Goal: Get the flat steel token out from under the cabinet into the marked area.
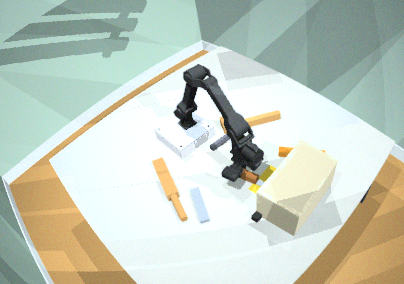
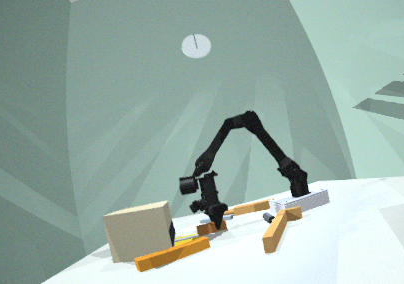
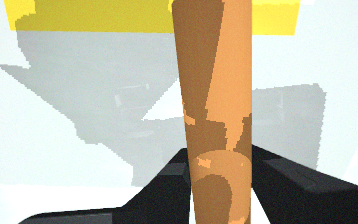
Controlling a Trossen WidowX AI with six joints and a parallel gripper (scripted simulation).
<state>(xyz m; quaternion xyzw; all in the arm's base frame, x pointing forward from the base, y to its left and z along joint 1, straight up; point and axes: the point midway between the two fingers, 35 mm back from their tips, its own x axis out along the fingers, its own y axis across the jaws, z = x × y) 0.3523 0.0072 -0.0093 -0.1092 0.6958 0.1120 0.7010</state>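
Right now my gripper tip is 260 mm to the left of the orange paddle, 110 mm past it and 10 mm below it. Round my gripper tip: orange bar (260 mm to the left, 110 mm ahead, 10 mm above); grey flat bar (210 mm to the right, 10 mm ahead).
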